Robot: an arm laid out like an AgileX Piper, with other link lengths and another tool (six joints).
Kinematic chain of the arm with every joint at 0, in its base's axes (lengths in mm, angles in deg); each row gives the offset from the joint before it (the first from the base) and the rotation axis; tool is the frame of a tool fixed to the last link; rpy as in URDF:
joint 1: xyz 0 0 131.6 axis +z
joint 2: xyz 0 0 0 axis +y
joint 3: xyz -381.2 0 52.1 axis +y
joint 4: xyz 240.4 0 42.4 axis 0.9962 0 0.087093
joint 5: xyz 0 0 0 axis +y
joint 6: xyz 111.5 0 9.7 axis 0.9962 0 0.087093
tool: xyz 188.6 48 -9.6 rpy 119.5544 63.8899 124.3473
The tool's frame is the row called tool.
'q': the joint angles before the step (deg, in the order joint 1, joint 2, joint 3, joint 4, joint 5, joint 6). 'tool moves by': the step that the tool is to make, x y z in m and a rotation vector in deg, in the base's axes. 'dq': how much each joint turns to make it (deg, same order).
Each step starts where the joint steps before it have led.
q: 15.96 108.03 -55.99 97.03 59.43 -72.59
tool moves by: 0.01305 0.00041 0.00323 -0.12 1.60 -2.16
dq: 0.00 0.00 -1.32 0.14 -1.61 3.18
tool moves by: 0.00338 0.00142 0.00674 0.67 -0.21 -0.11
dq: 0.00 0.00 -0.98 0.10 0.26 0.75
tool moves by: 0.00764 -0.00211 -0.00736 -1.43 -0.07 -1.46
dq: 0.00 0.00 0.00 -0.01 -2.05 0.09
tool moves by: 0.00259 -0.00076 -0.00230 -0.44 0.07 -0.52
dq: 0.00 0.00 0.00 0.01 -0.67 0.13
